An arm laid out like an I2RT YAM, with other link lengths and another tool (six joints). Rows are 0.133 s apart.
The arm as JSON. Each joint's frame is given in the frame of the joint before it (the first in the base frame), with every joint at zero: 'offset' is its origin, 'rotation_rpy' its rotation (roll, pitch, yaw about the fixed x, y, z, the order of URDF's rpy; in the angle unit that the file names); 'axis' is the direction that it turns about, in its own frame. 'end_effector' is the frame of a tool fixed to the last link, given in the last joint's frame.
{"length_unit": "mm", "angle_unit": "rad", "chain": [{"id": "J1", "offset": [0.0, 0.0, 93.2], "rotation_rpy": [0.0, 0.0, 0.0], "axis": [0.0, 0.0, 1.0]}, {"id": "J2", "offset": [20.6, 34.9, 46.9], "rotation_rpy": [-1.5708, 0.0, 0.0], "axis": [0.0, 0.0, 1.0]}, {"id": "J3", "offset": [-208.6, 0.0, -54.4], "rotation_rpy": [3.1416, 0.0, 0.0], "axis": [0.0, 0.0, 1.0]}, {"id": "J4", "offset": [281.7, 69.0, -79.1], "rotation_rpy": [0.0, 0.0, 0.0], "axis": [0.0, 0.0, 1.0]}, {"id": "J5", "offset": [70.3, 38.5, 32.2], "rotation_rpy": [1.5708, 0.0, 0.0], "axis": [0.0, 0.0, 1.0]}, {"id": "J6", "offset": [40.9, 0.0, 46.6], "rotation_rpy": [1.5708, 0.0, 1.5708], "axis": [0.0, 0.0, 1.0]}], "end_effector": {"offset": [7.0, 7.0, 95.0], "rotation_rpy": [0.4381, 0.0, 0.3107]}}
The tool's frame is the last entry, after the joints.
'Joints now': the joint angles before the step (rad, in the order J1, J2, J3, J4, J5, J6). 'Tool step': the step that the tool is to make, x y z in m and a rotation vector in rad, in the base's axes. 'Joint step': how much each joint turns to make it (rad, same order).
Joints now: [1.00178, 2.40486, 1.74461, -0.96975, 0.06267, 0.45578]
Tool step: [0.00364, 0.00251, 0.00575, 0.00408, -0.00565, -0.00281]
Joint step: [-0.00329, 0.00066, 0.02323, -0.01607, 0.00257, -0.00034]
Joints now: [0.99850, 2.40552, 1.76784, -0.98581, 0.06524, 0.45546]
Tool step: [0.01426, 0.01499, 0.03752, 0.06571, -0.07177, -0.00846]
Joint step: [-0.00140, -0.06458, 0.04259, -0.01361, 0.02463, 0.00723]
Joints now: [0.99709, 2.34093, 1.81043, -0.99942, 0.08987, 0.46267]
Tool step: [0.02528, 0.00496, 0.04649, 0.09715, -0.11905, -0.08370]
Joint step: [-0.02678, -0.11370, -0.00948, 0.03666, 0.05131, 0.05188]
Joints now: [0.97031, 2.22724, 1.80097, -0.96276, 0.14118, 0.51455]
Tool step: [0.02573, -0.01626, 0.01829, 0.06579, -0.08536, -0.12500]
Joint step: [-0.05488, -0.10045, -0.09097, 0.08374, 0.04551, 0.06227]
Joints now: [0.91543, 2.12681, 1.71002, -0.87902, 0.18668, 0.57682]
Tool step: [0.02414, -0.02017, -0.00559, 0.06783, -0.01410, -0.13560]
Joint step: [-0.07454, -0.04257, -0.08386, 0.09010, -0.01298, 0.06905]
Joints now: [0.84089, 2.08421, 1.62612, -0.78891, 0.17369, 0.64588]
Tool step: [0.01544, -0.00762, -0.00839, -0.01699, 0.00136, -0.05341]
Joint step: [-0.03165, 0.04967, 0.04017, -0.00711, 0.01676, 0.01772]
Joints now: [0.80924, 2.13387, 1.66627, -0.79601, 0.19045, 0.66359]
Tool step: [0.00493, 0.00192, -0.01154, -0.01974, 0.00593, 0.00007]
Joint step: [-0.00237, 0.05455, 0.03791, -0.00073, 0.00822, -0.00518]
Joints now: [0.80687, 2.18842, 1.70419, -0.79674, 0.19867, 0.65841]
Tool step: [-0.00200, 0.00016, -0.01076, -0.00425, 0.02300, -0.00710]
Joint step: [-0.00009, 0.02685, 0.00432, 0.00149, -0.01120, 0.01071]
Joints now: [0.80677, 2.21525, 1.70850, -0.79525, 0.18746, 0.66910]
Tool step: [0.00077, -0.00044, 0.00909, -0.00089, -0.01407, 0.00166]
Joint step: [0.00116, -0.01936, 0.00221, -0.01182, 0.01024, -0.00346]
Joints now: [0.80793, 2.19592, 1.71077, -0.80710, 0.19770, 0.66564]
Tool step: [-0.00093, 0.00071, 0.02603, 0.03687, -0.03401, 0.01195]
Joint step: [0.00159, -0.07946, -0.02763, 0.00023, -0.00392, -0.00981]
